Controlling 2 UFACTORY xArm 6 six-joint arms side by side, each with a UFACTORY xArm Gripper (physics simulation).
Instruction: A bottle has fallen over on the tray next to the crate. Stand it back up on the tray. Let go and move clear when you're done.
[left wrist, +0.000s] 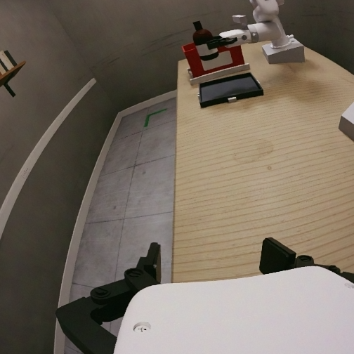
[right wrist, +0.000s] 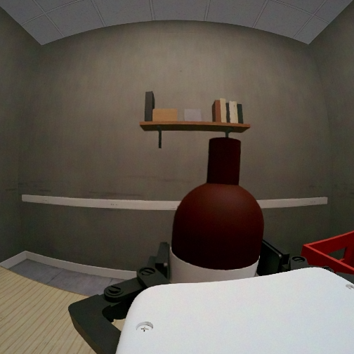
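Observation:
My right gripper (left wrist: 205, 43) (right wrist: 214, 257) is shut on the dark red bottle (left wrist: 202, 39) (right wrist: 218, 225), around its white band. The bottle is held about upright with its neck up, high off the table, and shows in front of the crate in the left wrist view. Its lower end is hidden in the right wrist view. The black-rimmed grey tray (left wrist: 230, 90) lies on the table next to the red crate (left wrist: 194, 61) (right wrist: 316, 254), with no bottle on it. My left gripper (left wrist: 213, 258) is open and empty, far from the tray at the near end of the table.
A white rail (left wrist: 220, 74) runs between crate and tray. The right arm's base block (left wrist: 284, 53) stands behind the tray, to the right. A grey-white block (left wrist: 348, 122) stands at the table's right side. A wall shelf (right wrist: 195, 127) holds books and boxes.

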